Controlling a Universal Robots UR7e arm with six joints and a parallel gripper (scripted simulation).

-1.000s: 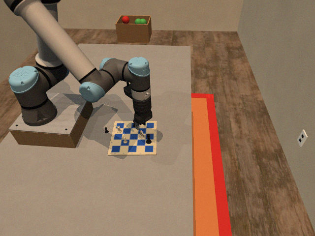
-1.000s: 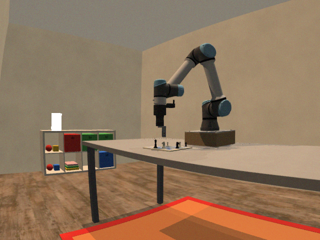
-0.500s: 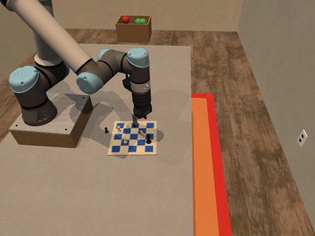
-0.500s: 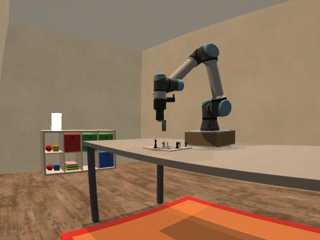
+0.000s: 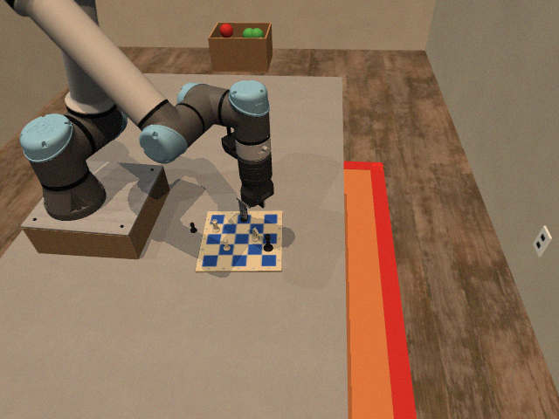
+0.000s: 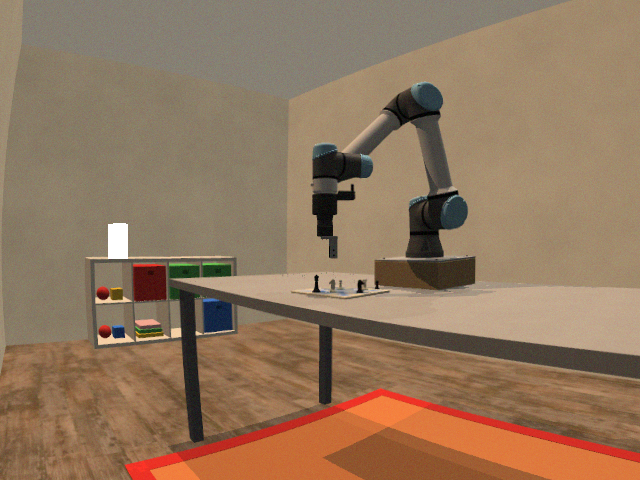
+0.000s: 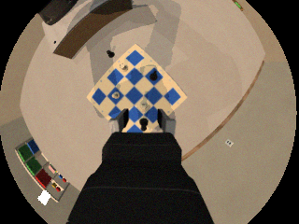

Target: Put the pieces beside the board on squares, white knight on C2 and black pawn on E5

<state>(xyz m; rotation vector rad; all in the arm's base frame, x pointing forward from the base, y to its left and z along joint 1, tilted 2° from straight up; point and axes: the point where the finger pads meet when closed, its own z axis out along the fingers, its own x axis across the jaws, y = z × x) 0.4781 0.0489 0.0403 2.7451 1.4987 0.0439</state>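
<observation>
The black pawn is 180 mm behind my hand and 110 mm below it. From my hand the other things lie so: white knight: 110 mm below; white pawn: 70 mm behind, 50 mm to the right, 110 mm below; chessboard: 40 mm behind, 10 mm to the right, 120 mm below.
</observation>
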